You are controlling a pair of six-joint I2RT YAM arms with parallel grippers.
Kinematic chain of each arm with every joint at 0, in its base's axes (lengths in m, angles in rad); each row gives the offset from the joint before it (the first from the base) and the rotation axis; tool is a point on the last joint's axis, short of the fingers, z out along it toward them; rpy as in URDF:
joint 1: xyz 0 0 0.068 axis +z
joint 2: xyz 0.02 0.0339 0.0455 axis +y
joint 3: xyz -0.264 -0.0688 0 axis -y
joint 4: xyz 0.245 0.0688 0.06 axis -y
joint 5: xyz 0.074 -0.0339 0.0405 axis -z
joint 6: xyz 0.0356 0 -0.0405 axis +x
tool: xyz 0 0 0 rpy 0 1.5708 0
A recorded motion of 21 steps. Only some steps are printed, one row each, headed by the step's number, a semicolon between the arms.
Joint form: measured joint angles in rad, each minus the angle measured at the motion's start. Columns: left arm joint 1, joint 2, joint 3, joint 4, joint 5, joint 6; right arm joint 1, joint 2, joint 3, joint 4, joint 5, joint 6.
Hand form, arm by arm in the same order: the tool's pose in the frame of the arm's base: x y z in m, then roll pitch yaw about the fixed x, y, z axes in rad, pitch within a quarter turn. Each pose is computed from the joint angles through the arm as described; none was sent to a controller.
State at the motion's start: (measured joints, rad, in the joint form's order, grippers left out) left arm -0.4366 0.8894 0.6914 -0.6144 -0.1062 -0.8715; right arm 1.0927 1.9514 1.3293 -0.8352 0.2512 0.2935
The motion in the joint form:
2: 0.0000 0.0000 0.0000 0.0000 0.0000 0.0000; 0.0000 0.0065 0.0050 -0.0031 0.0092 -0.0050
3: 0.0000 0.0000 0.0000 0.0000 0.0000 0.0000; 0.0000 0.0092 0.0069 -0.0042 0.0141 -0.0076
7: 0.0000 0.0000 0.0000 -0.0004 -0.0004 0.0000; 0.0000 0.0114 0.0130 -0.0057 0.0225 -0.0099
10: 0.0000 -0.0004 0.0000 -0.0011 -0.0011 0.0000; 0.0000 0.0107 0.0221 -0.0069 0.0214 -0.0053
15: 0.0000 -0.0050 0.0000 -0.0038 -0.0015 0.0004; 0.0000 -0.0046 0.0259 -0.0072 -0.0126 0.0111
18: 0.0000 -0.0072 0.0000 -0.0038 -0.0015 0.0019; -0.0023 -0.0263 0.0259 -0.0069 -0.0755 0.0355
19: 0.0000 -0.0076 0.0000 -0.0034 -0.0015 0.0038; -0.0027 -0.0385 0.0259 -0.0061 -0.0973 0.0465
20: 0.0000 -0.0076 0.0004 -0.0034 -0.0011 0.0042; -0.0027 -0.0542 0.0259 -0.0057 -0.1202 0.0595
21: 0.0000 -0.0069 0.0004 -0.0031 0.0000 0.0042; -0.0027 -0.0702 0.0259 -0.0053 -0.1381 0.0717
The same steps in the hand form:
2: 0.1656 -0.0731 0.2498 -2.5578 0.5254 -2.5031; 0.1762 0.3202 0.1558 -2.9219 0.1779 -2.3320
3: 0.1656 -0.0731 0.2498 -2.5578 0.5254 -2.5031; 0.1766 0.3204 0.1554 -2.9162 0.1769 -2.3290
7: 0.1656 -0.0731 0.2497 -2.5584 0.5255 -2.5031; 0.1773 0.3213 0.1562 -2.9083 0.1810 -2.3263
10: 0.1655 -0.0730 0.2497 -2.5590 0.5258 -2.5029; 0.1781 0.3228 0.1587 -2.9126 0.1900 -2.3314
15: 0.1647 -0.0726 0.2503 -2.5574 0.5272 -2.5021; 0.1770 0.3234 0.1646 -2.9543 0.2017 -2.3509
18: 0.1644 -0.0725 0.2506 -2.5559 0.5290 -2.5024; 0.1753 0.3230 0.1718 -3.0266 0.2069 -2.3823
19: 0.1644 -0.0725 0.2507 -2.5560 0.5305 -2.5039; 0.1745 0.3227 0.1759 -3.0541 0.2131 -2.3955
20: 0.1644 -0.0725 0.2509 -2.5556 0.5306 -2.5042; 0.1733 0.3223 0.1812 -3.0843 0.2214 -2.4106
21: 0.1645 -0.0726 0.2508 -2.5556 0.5297 -2.5050; 0.1723 0.3216 0.1867 -3.1100 0.2310 -2.4247

